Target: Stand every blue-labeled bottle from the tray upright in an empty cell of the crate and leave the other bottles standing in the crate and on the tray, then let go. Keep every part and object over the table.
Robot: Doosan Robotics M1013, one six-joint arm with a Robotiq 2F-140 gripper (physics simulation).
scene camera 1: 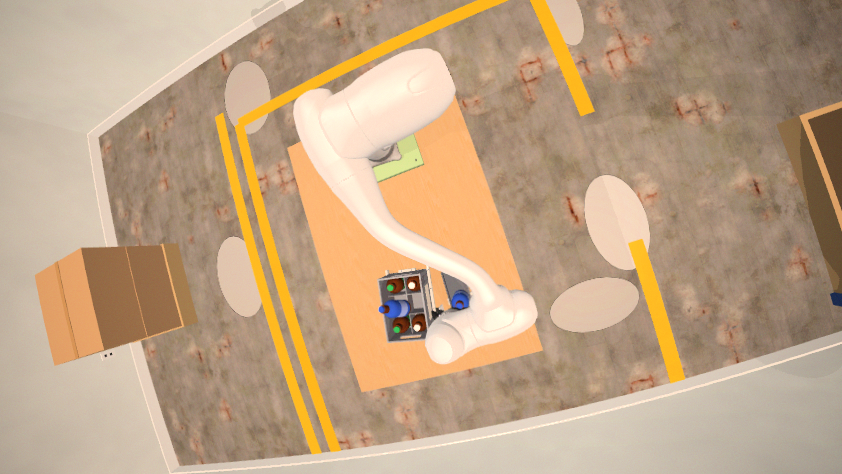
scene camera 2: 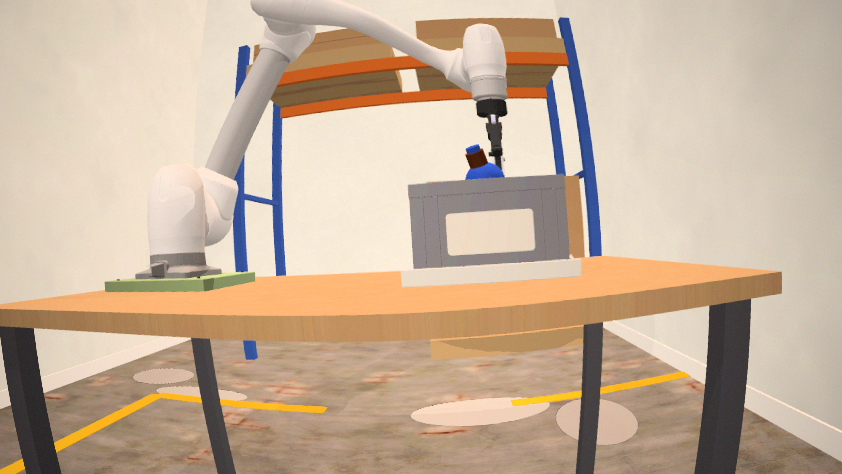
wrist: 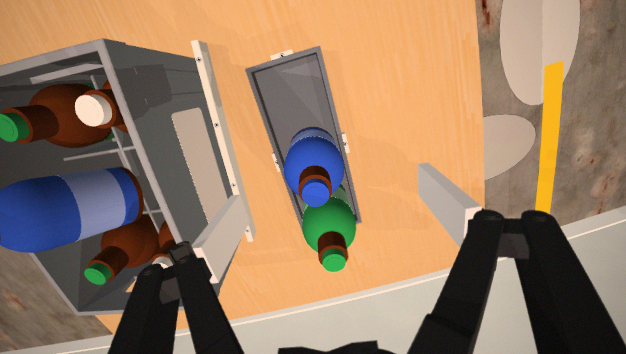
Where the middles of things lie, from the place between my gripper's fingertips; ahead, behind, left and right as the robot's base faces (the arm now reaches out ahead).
Labels:
The green bottle [wrist: 330,229] is 100 mm ahead of my hand, 10 mm to the right of it and 110 mm below it. Round my hand: pale strip [scene camera 2: 540,270] 30 mm behind, 340 mm to the right, 180 mm below.

